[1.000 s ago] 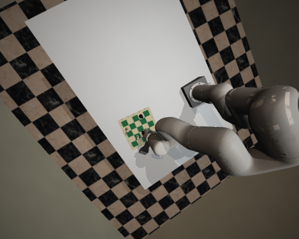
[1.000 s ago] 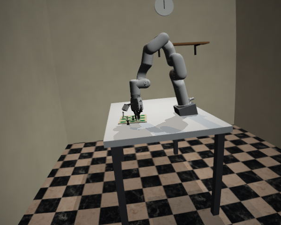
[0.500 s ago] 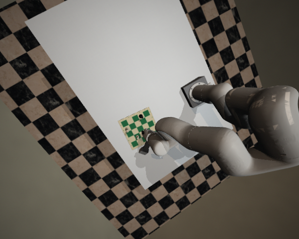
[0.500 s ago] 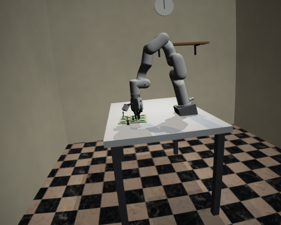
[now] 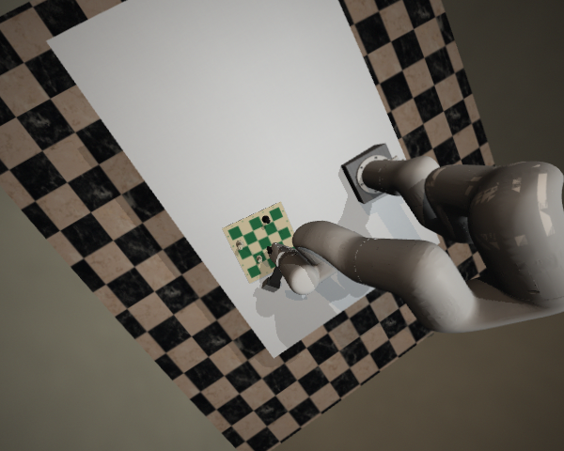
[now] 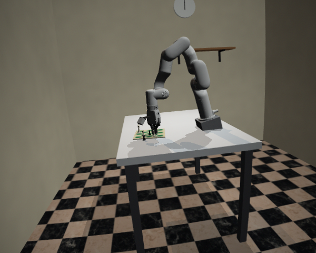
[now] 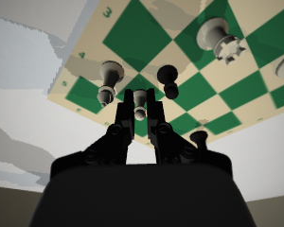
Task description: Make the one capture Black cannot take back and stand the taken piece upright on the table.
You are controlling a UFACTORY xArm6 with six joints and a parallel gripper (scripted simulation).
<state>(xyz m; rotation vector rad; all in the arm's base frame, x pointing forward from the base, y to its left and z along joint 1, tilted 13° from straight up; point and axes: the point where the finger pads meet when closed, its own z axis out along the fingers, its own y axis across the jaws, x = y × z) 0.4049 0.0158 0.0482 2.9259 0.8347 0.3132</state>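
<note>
Now: hand 10 mm above the white pawn. Round my hand: green-and-cream chessboard (50 mm to the right, 30 mm below, 30 mm ahead); then tall black piece (110 mm to the right, 20 mm behind); then black pawn (30 mm ahead, 10 mm to the right, 10 mm below).
</note>
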